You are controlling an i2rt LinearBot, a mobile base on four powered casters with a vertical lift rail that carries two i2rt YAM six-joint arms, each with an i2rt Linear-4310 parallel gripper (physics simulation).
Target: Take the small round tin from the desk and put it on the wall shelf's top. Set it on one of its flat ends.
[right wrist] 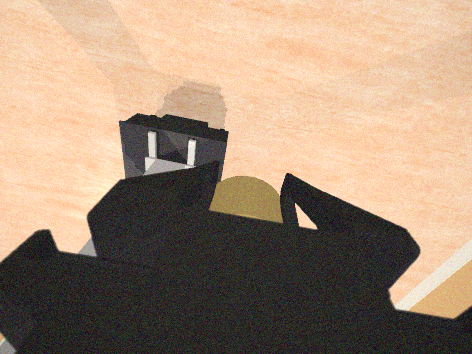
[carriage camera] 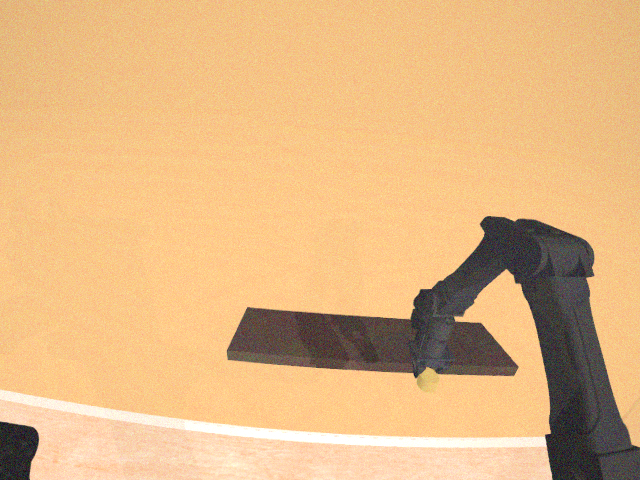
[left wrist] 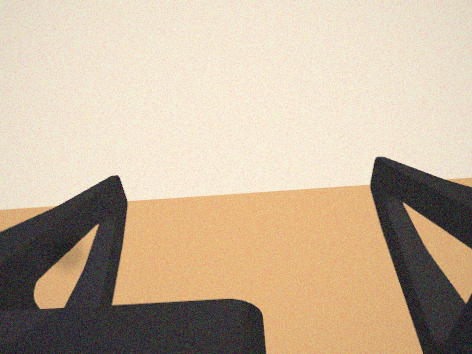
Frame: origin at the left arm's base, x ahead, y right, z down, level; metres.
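Seen in the pictures: left gripper, fingertip midpoint: (left wrist: 246, 180); right gripper, fingertip midpoint: (right wrist: 250, 176) (carriage camera: 422, 376).
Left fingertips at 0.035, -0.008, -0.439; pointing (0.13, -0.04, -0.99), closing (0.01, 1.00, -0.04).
A point is followed by its place in that frame, as x, y, z.
A small round tin (carriage camera: 428, 380) @[0.317, 0.653, 0.091] (right wrist: 246, 196) @[0.359, 0.661, 0.106], yellow-brown, is held between the fingers of my right gripper (carriage camera: 430, 370) @[0.358, 0.662, 0.128] (right wrist: 250, 176) @[0.358, 0.662, 0.128]. In the carriage view the tin shows at the front edge of the dark brown wall shelf (carriage camera: 273, 335) @[0.645, 0.212, 0.271], overlapping it in the picture; how far apart the two are in depth I cannot tell. The tin's lower part is hidden by the gripper in the right wrist view. My left gripper (left wrist: 246, 180) @[0.035, -0.008, -0.439] is open, with its fingers wide apart and no thing between them. The desk does not show in these views.
The orange wall (carriage camera: 206, 180) @[0.819, -0.072, -0.287] stands behind the shelf, with a white baseboard (carriage camera: 232, 431) @[0.806, -0.076, 1.227] along its foot. The wood floor (carriage camera: 129, 449) @[0.676, -0.659, 1.270] lies below. The robot's dark base (right wrist: 135, 145) @[-0.123, 0.157, 0.972] shows in the right wrist view. Shadows fall across the shelf top.
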